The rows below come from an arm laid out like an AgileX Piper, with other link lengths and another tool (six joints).
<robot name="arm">
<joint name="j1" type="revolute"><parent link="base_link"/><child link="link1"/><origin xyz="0 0 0.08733" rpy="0 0 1.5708"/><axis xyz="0 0 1"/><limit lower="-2.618" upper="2.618"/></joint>
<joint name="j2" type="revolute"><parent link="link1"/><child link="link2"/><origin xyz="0 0 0" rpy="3.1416 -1.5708 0"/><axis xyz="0 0 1"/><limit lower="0" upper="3.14"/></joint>
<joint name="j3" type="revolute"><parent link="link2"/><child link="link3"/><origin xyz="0.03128 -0.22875 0" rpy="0 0 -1.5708"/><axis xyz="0 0 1"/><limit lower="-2.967" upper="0"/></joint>
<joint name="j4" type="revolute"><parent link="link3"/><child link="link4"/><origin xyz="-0.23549 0.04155 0" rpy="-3.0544 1.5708 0"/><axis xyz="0 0 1"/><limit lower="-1.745" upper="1.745"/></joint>
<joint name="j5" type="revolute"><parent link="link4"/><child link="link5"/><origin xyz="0 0 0" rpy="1.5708 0 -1.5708"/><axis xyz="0 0 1"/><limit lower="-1.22" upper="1.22"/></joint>
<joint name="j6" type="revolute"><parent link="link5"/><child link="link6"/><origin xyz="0 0.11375 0" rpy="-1.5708 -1.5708 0"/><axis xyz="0 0 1"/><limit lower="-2.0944" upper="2.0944"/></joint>
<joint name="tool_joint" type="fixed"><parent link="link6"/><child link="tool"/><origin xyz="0.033 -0.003 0.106" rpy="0.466 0 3.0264"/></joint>
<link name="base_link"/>
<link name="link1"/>
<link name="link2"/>
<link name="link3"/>
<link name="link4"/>
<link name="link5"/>
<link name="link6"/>
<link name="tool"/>
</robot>
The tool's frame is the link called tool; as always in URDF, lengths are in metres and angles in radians.
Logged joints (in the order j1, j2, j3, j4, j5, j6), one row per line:
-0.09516, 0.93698, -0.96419, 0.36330, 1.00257, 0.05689
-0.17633, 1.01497, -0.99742, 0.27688, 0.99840, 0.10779
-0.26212, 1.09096, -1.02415, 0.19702, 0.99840, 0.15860
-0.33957, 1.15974, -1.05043, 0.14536, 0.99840, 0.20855
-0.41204, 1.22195, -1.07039, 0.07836, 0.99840, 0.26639
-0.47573, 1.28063, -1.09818, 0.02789, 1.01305, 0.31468
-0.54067, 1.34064, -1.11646, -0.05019, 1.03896, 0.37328
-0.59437, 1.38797, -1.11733, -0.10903, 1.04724, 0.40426
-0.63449, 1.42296, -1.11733, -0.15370, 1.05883, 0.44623
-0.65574, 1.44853, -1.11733, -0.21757, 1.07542, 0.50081
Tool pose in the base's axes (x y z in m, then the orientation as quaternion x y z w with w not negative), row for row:
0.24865, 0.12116, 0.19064, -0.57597, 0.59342, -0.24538, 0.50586
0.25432, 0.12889, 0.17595, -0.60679, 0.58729, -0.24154, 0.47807
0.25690, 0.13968, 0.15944, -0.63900, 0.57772, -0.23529, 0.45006
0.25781, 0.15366, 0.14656, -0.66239, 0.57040, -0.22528, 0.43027
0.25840, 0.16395, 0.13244, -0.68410, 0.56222, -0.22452, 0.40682
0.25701, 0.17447, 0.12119, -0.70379, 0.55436, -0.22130, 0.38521
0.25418, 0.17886, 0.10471, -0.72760, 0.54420, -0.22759, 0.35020
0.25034, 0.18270, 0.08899, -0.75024, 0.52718, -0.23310, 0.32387
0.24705, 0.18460, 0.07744, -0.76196, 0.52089, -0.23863, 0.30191
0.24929, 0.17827, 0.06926, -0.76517, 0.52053, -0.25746, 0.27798
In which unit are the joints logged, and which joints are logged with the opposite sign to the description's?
The joints are logged in radians. Opposite sign: j1.
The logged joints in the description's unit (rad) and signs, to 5 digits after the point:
0.09516, 0.93698, -0.96419, 0.36330, 1.00257, 0.05689
0.17633, 1.01497, -0.99742, 0.27688, 0.99840, 0.10779
0.26212, 1.09096, -1.02415, 0.19702, 0.99840, 0.15860
0.33957, 1.15974, -1.05043, 0.14536, 0.99840, 0.20855
0.41204, 1.22195, -1.07039, 0.07836, 0.99840, 0.26639
0.47573, 1.28063, -1.09818, 0.02789, 1.01305, 0.31468
0.54067, 1.34064, -1.11646, -0.05019, 1.03896, 0.37328
0.59437, 1.38797, -1.11733, -0.10903, 1.04724, 0.40426
0.63449, 1.42296, -1.11733, -0.15370, 1.05883, 0.44623
0.65574, 1.44853, -1.11733, -0.21757, 1.07542, 0.50081

